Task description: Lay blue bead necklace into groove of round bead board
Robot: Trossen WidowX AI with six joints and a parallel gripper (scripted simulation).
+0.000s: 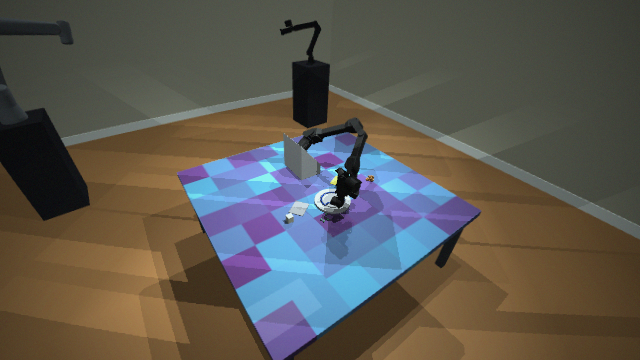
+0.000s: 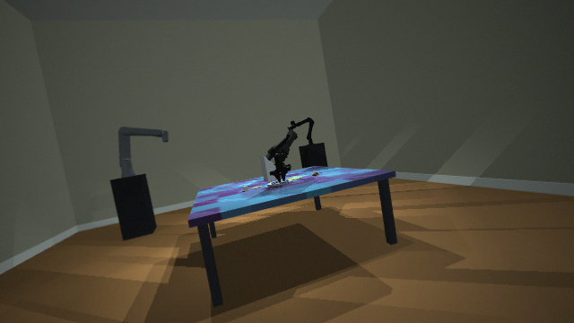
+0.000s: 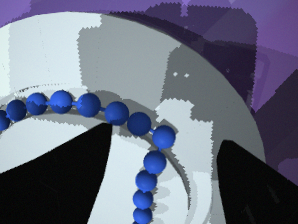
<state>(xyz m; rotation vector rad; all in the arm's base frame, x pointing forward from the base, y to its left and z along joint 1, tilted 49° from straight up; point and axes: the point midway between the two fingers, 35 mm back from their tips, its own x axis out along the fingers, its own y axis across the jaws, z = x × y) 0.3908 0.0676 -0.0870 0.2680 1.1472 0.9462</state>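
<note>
Now: gripper tip 7 cm past the round white bead board and 1 cm above it. From my gripper tip the other things lie so: cream cube: 27 cm to the right, 8 cm behind; then yellow patch: 17 cm to the left, 16 cm behind, 2 cm below; then flat grey square: 18 cm to the right, 13 cm behind, 2 cm below.
</note>
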